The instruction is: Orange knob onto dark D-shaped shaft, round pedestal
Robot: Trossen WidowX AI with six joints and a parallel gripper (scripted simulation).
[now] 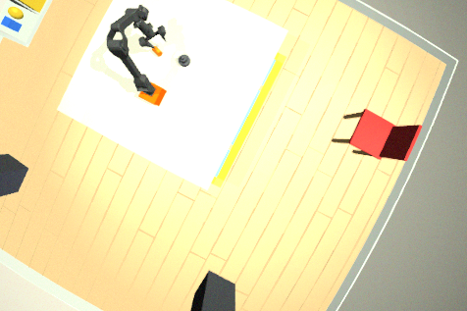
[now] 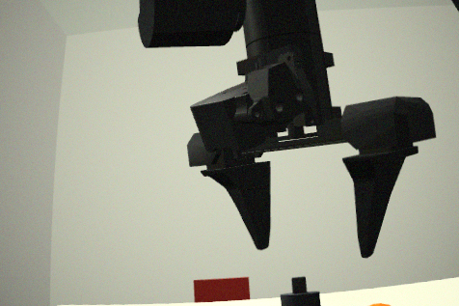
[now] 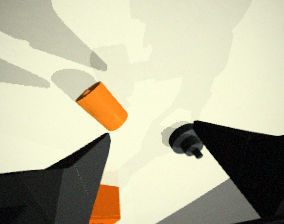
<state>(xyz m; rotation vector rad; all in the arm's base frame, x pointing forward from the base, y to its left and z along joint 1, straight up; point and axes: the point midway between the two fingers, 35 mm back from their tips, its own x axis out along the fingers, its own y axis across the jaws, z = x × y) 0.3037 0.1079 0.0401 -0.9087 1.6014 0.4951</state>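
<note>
The orange knob lies 60 mm below my gripper tip, 40 mm to the left of it and 40 mm behind it. Round my gripper tip: dark shaft 170 mm to the right, 50 mm below.
</note>
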